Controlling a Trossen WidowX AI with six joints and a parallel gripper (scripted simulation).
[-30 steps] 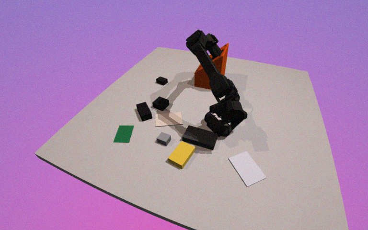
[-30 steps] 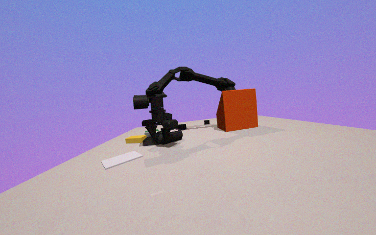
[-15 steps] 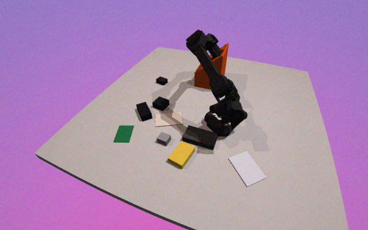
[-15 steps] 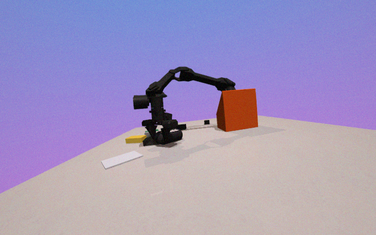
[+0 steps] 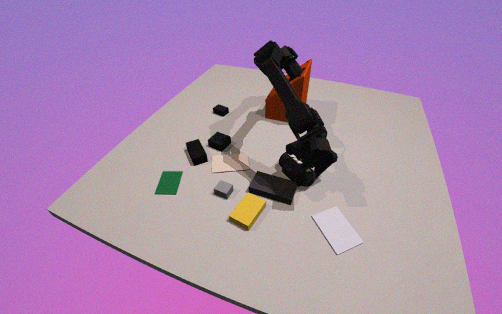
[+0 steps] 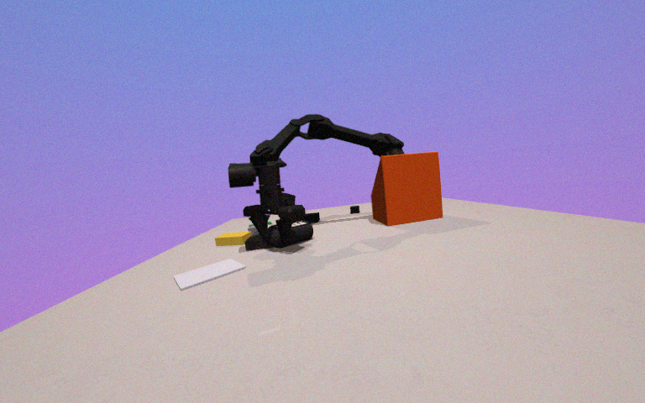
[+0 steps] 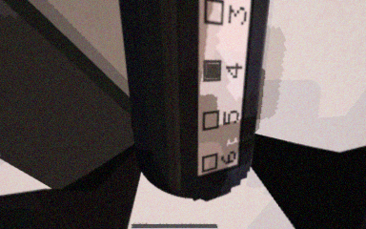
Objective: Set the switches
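My gripper tip is now 7 cm short of the dark grey box, 9 cm to the left of it and 1 cm above it. Also, from my gripper tip: grey cube: 15 cm ahead, 23 cm to the right, 1 cm below; then beige card: 3 cm ahead, 29 cm to the right, 2 cm below; then yellow block: 19 cm ahead, 12 cm to the right, 1 cm below.
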